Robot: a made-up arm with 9 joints. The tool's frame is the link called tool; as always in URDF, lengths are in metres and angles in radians. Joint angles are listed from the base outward.
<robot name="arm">
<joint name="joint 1" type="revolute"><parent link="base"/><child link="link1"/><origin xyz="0.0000 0.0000 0.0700" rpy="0.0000 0.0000 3.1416"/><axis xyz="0 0 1"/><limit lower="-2.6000" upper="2.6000"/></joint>
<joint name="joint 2" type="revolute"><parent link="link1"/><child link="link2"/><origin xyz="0.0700 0.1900 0.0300" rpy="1.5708 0.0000 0.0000"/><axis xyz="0 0 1"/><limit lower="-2.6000" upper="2.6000"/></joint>
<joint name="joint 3" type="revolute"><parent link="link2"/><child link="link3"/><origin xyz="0.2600 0.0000 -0.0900" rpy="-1.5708 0.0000 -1.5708"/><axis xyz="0 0 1"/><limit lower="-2.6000" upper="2.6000"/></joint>
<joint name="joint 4" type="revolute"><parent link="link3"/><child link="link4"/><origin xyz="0.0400 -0.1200 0.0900" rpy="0.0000 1.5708 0.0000"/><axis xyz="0 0 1"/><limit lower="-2.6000" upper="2.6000"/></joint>
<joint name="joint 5" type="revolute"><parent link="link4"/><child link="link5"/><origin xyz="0.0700 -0.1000 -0.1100" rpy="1.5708 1.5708 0.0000"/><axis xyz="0 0 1"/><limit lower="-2.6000" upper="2.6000"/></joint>
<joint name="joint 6" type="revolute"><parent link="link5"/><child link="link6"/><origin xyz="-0.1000 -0.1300 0.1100" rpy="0.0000 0.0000 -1.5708"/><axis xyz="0 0 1"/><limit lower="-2.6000" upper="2.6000"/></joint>
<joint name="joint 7" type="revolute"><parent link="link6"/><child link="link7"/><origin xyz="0.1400 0.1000 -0.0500" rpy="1.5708 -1.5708 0.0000"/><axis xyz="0 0 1"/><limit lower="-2.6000" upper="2.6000"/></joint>
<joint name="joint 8" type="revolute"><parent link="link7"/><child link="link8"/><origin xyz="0.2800 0.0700 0.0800" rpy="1.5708 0.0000 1.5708"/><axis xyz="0 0 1"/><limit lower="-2.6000" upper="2.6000"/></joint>
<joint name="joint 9" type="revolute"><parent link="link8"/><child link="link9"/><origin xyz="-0.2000 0.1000 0.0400" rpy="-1.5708 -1.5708 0.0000"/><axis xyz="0 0 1"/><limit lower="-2.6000" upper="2.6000"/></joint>
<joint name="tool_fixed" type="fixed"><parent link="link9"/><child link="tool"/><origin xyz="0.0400 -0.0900 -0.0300" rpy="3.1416 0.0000 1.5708"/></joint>
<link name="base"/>
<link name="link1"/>
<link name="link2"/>
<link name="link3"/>
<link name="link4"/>
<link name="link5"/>
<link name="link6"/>
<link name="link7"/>
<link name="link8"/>
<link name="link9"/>
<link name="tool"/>
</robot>
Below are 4 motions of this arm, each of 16 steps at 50 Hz.
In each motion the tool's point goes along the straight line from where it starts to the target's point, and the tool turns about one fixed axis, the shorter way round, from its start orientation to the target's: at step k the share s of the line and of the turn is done. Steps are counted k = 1, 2, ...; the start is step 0. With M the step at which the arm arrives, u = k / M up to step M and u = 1 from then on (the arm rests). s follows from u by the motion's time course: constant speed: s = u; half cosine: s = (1 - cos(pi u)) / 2; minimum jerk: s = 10 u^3 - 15 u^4 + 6 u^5.
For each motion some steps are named. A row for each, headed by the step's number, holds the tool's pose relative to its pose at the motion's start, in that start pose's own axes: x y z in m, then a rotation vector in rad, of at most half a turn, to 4 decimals.
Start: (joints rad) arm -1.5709 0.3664 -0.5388 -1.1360 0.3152 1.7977 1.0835 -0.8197 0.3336
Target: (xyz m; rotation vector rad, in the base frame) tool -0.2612 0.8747 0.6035 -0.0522 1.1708 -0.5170
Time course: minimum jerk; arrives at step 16
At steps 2, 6, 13, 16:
2: -0.0013 -0.0024 0.0025 0.0029 0.0045 0.0070
6: -0.0230 -0.0416 0.0432 0.0500 0.0779 0.1198
13: -0.0795 -0.1437 0.1492 0.1728 0.2694 0.4142
16: -0.0836 -0.1511 0.1569 0.1816 0.2832 0.4355

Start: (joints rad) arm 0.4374 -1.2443 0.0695 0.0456 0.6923 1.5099 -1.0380 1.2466 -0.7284
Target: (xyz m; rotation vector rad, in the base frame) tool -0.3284 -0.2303 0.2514 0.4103 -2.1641 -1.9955
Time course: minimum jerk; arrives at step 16
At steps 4, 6, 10, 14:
4: 0.0003 -0.0005 -0.0187 -0.0129 0.0545 -0.0114
6: 0.0009 -0.0012 -0.0498 -0.0342 0.1448 -0.0304
10: 0.0022 -0.0032 -0.1311 -0.0902 0.3814 -0.0801
14: 0.0031 -0.0044 -0.1780 -0.1224 0.5177 -0.1087

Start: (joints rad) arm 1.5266 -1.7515 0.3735 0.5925 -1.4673 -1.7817 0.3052 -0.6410 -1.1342
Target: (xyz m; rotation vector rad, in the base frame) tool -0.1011 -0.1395 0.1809 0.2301 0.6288 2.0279
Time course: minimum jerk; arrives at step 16
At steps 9, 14, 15, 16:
9: 0.0008 -0.0052 -0.0411 -0.1108 -0.0257 -0.2027
14: 0.0012 -0.0083 -0.0657 -0.1769 -0.0410 -0.3237
15: 0.0012 -0.0084 -0.0666 -0.1794 -0.0415 -0.3283
16: 0.0012 -0.0085 -0.0668 -0.1798 -0.0416 -0.3290

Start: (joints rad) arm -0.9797 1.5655 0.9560 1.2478 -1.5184 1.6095 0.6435 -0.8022 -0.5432
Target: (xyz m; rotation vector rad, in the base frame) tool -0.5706 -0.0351 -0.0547 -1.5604 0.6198 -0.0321
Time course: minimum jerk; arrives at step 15
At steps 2, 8, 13, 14, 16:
2: 0.0017 0.0003 -0.0010 -0.0007 -0.0098 -0.0012
8: 0.0500 0.0100 -0.0285 -0.0200 -0.2881 -0.0361
13: 0.0872 0.0174 -0.0496 -0.0349 -0.5025 -0.0630
14: 0.0887 0.0177 -0.0505 -0.0355 -0.5109 -0.0641
16: 0.0889 0.0177 -0.0506 -0.0356 -0.5123 -0.0643

